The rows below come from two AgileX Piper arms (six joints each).
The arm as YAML. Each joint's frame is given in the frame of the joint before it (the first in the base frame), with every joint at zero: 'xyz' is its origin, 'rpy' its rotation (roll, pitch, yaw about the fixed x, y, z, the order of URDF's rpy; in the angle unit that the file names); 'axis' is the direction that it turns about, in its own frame. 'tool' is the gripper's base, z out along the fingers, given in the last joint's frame.
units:
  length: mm
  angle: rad
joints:
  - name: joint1
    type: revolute
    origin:
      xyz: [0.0, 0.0, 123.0]
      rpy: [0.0, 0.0, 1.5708]
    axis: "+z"
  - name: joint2
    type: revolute
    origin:
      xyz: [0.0, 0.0, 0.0]
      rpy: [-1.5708, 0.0, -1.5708]
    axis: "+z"
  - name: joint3
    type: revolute
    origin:
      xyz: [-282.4, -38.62, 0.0]
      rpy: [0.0, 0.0, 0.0]
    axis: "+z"
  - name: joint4
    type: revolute
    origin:
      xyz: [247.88, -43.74, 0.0]
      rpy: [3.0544, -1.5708, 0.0]
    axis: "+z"
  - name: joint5
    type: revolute
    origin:
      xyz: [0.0, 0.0, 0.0]
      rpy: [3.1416, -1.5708, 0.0]
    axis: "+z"
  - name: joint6
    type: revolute
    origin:
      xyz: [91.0, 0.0, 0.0]
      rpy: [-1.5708, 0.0, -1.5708]
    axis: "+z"
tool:
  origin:
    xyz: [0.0, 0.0, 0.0]
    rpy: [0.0, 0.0, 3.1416]
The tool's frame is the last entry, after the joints.
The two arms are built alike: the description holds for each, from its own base.
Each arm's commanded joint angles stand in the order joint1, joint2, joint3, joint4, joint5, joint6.
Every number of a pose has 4 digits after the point.
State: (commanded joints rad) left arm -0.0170 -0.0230 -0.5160 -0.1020 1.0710 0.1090; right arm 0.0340 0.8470 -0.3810 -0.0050 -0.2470 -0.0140
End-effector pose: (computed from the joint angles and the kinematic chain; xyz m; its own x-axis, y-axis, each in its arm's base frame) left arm -0.0112 -0.0079 0.2811 -0.4216 0.0669 -0.9043 0.1232 0.9923 0.0160; right arm 0.1731 0.0060 0.2759 -0.1307 -0.0233 -0.9912 -0.0377 0.9991 -0.0185
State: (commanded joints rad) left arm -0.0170 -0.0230 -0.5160 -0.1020 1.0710 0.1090; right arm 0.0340 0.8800 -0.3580 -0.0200 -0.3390 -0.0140
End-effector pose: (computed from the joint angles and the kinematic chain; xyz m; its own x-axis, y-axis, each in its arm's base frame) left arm -0.0112 -0.0079 0.2811 -0.4216 0.0669 -0.9043 0.1232 0.9923 0.0160; right arm 0.1770 0.0066 0.2709 -0.0943 -0.0361 -0.9949 -0.0437 0.9985 -0.0321
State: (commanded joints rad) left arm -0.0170 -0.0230 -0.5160 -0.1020 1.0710 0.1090; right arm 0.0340 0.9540 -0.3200 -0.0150 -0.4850 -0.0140
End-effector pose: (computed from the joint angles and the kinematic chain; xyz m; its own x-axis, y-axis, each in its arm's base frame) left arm -0.0112 -0.0079 0.2811 -0.4216 0.0669 -0.9043 0.1232 0.9923 0.0160; right arm 0.1845 0.0069 0.2585 -0.0606 -0.0293 -0.9977 -0.0426 0.9987 -0.0268
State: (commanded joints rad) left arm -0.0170 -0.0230 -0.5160 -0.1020 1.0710 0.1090; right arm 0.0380 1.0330 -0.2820 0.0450 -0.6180 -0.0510
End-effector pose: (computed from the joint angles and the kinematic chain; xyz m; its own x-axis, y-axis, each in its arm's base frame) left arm -0.0112 -0.0079 0.2811 -0.4216 0.0669 -0.9043 0.1232 0.9923 0.0160; right arm 0.1904 0.0049 0.2439 -0.0461 -0.0161 -0.9988 -0.0126 0.9998 -0.0155
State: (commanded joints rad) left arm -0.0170 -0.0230 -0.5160 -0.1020 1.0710 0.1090; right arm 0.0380 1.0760 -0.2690 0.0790 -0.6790 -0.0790
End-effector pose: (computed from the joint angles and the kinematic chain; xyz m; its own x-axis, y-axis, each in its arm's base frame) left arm -0.0112 -0.0079 0.2811 -0.4216 0.0669 -0.9043 0.1232 0.9923 0.0160; right arm 0.1938 0.0029 0.2373 -0.0425 -0.0191 -0.9989 0.0108 0.9998 -0.0195
